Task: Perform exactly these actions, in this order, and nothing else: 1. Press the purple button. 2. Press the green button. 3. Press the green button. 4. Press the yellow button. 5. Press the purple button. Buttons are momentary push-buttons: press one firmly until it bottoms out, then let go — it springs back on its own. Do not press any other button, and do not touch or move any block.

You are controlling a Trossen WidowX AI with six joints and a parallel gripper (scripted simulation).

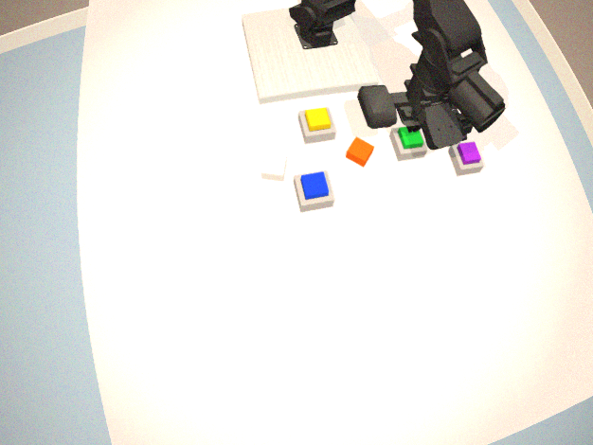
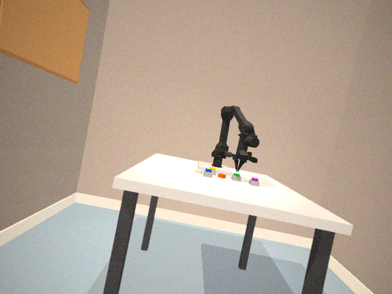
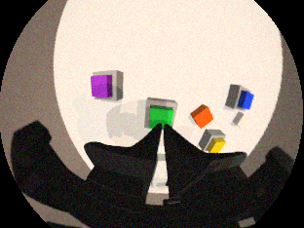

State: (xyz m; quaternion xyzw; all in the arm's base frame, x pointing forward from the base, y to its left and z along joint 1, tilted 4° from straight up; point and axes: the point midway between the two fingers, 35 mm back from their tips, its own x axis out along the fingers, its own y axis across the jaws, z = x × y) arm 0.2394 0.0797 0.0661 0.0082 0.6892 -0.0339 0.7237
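Right now my gripper tip is 20 mm above the green button. Round my gripper tip: purple button (50 mm ahead, 100 mm to the left, 20 mm below); yellow button (60 mm behind, 130 mm to the right, 20 mm below); orange block (80 mm to the right, 40 mm below).
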